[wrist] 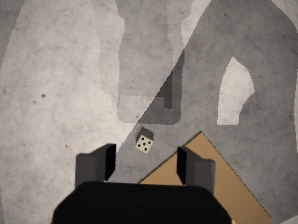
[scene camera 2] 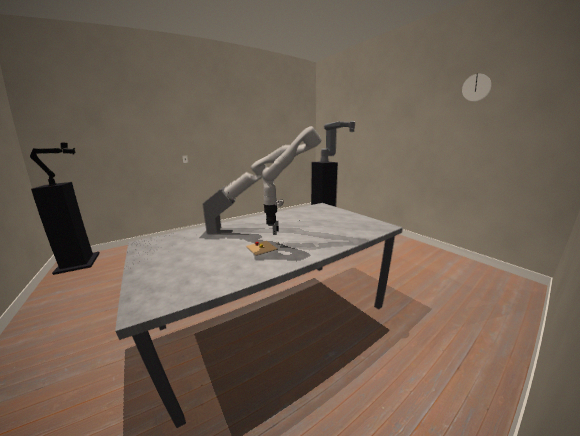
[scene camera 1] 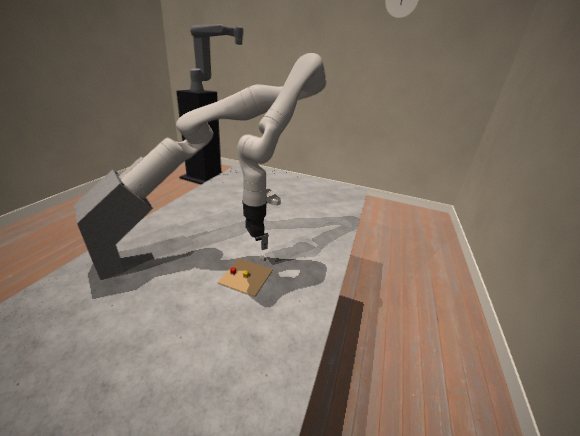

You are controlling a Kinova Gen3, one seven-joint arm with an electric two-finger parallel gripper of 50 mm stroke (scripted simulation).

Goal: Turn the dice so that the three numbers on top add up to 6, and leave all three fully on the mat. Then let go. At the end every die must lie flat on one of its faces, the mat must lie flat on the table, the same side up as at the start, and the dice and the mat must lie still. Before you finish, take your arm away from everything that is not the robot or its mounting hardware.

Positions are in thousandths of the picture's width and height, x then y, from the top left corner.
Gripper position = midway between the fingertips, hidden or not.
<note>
I see my gripper (wrist: 492, 708) and a tan mat (scene camera 1: 446, 630).
</note>
